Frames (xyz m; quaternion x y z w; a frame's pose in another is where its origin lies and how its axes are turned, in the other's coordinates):
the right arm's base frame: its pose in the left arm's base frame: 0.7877 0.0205 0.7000 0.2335 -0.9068 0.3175 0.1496
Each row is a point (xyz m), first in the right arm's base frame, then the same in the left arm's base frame.
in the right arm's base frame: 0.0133 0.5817 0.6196
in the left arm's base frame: 0.3986 0.0171 -0.0557
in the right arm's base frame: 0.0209 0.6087 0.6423
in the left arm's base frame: 0.3754 0.0185 -0.0833
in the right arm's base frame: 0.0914 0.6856 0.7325
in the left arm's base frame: 0.2648 -0.0099 -0.1606
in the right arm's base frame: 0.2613 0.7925 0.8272
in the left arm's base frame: 0.0539 -0.0531 -0.2147
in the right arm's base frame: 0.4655 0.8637 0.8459
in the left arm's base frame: -0.1581 -0.0832 -0.1792
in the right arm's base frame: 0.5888 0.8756 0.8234
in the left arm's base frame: -0.2658 -0.1010 -0.1165
